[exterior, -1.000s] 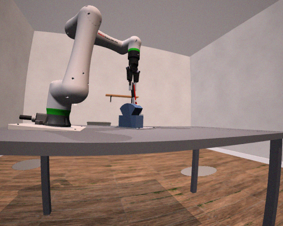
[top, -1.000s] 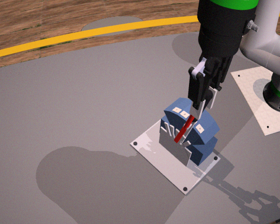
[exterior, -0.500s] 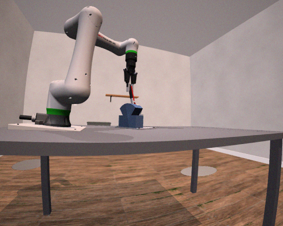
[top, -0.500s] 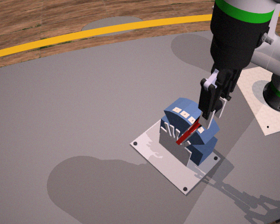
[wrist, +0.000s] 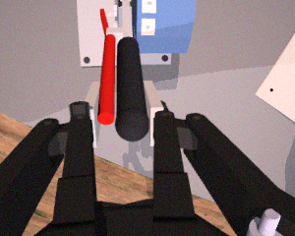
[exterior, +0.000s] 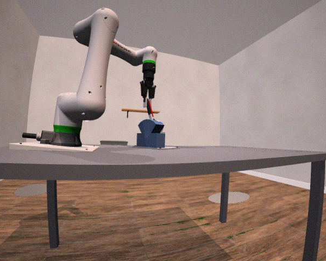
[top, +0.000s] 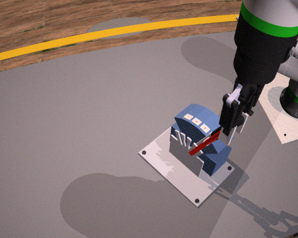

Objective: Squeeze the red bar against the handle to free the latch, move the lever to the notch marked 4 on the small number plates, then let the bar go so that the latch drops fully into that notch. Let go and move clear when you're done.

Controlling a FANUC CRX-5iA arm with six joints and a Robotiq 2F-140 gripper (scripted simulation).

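Right now my hand is 11 cm above the red bar, 4 cm to the left of it and 3 cm short of it.
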